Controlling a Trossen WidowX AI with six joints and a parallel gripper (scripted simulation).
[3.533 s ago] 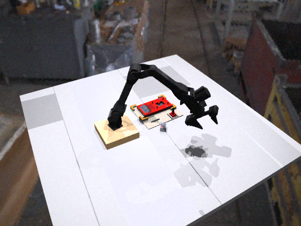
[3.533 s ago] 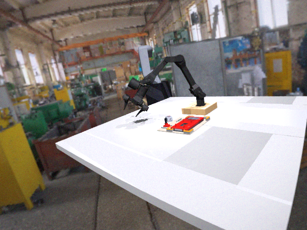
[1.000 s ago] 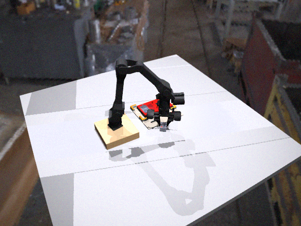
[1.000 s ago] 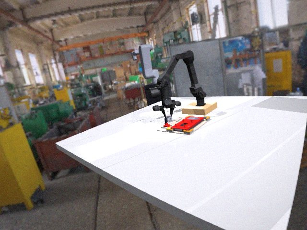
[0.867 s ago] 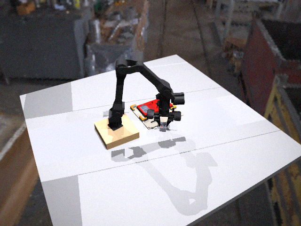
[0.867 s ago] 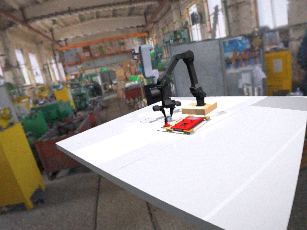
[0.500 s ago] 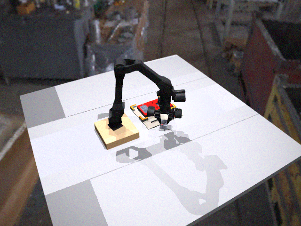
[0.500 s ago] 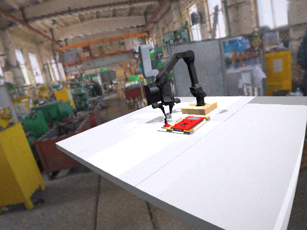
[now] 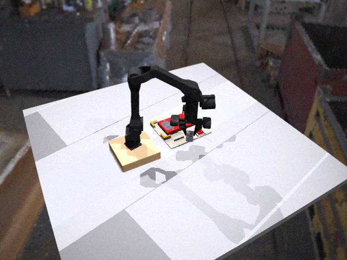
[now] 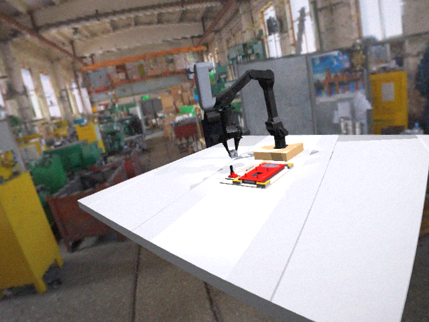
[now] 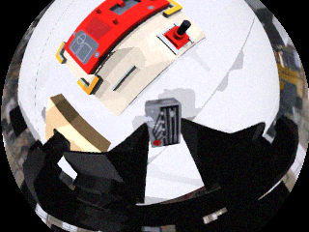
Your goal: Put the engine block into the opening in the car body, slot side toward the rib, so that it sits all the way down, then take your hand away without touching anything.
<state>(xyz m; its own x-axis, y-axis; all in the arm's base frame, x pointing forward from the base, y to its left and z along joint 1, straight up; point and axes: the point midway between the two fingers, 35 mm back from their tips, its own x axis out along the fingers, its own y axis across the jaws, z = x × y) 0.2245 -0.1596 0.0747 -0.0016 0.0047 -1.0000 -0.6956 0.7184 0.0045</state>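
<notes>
The black upright peg is 120 mm ahead of my gripper tip, 50 mm to the left of it and 50 mm below it. Also, from my gripper tip: grey engine block: 10 mm below.
</notes>
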